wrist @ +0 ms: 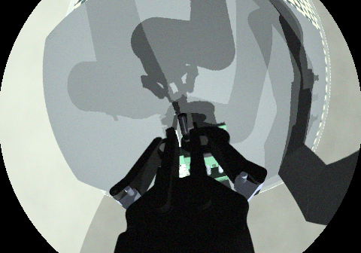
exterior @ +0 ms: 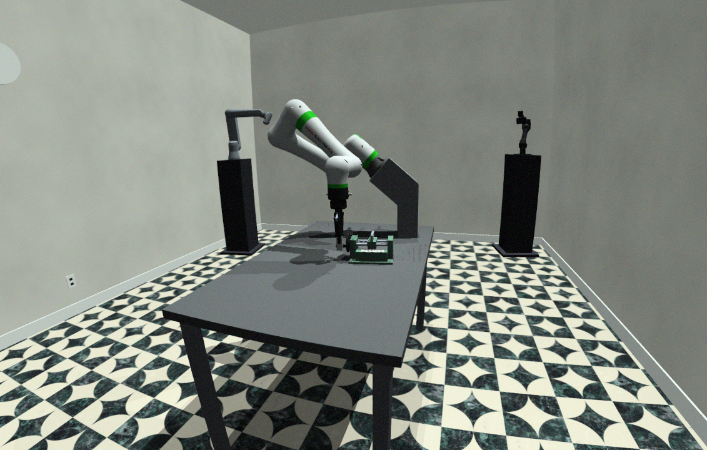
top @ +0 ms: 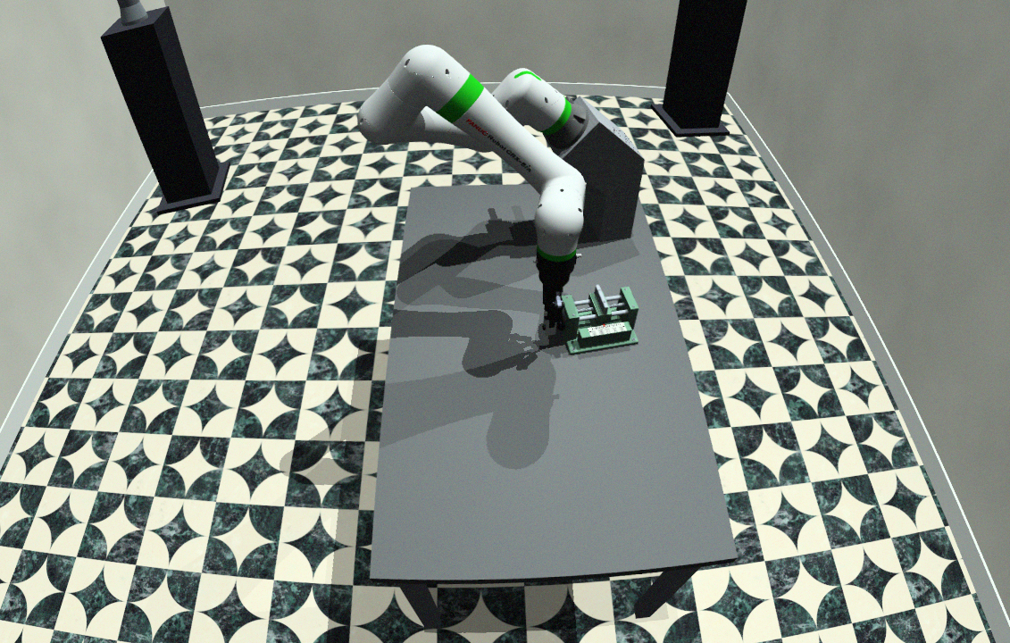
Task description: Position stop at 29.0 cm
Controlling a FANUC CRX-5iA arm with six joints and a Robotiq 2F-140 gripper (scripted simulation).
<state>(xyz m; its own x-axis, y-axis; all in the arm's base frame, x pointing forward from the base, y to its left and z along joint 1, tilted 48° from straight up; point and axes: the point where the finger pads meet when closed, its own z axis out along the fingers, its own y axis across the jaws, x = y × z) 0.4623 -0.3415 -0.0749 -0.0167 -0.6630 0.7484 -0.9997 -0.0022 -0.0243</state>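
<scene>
Now: hand 20 mm to the right of the black handwheel, 10 mm past it and 10 mm above it. Round my hand: green stop fixture 150 mm to the left, 20 mm behind, 10 mm above.
</scene>
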